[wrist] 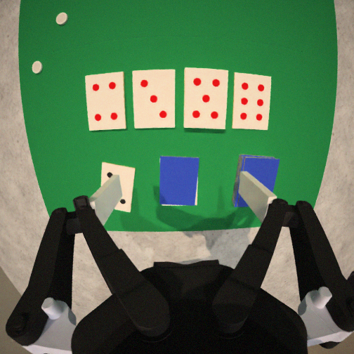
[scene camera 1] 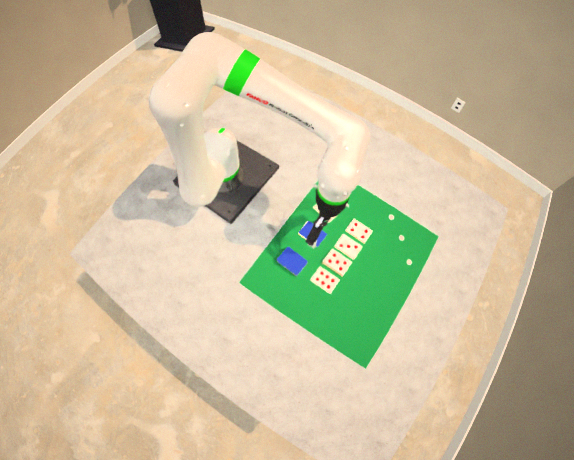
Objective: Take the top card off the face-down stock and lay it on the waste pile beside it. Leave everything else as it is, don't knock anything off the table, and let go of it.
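Places are measured from the arm's base along level axes (x left, y back, z up), in metres.
Pixels of known places: gripper, fingertip midpoint: point(scene camera 1: 322, 229); arm's base, link origin: point(scene camera 1: 225, 177).
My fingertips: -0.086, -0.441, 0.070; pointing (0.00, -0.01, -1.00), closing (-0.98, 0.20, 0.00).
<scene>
Ahead of a thing's pixels: the offset from my fingertips to its top centre, as dx, dy, dz. Level surfaces: height alone.
The face-down stock {-0.126, +0.060, -0.072} point(scene camera 1: 292, 261) point(wrist: 265, 172) is a thick blue-backed stack, at the right in the wrist view. A blue-backed card {+0.008, +0.031, -0.087} point(scene camera 1: 306, 233) point(wrist: 179, 182) lies flat on the waste pile beside it, with thin white edges showing at its lower and right sides in the wrist view. My gripper point(scene camera 1: 312, 243) point(wrist: 180, 183) is wide open and empty above that card. In the wrist view its left finger overlaps a white card and its right finger overlaps the stock. In the scene view the gripper hides part of the blue card.
Four face-up cards with red dots, including the five-dot card {-0.062, -0.091, -0.081} point(scene camera 1: 337, 262) point(wrist: 206, 107), lie in a row on the green mat {dz -0.096} point(scene camera 1: 360, 320) point(wrist: 175, 45). A white card with black dots point(wrist: 127, 185) lies left of the waste pile. Small white discs {+0.134, -0.295, -0.092} point(scene camera 1: 401, 238) point(wrist: 61, 18) lie farther out.
</scene>
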